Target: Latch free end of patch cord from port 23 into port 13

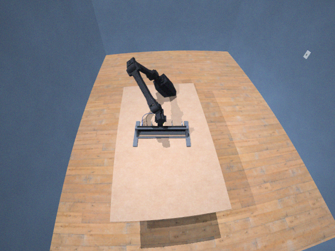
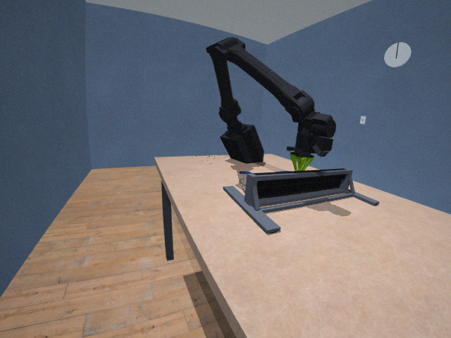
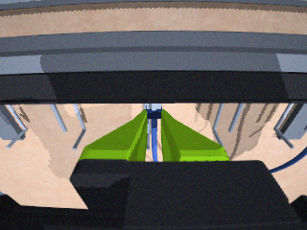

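Now: the plug 20 mm ahead of my hand.
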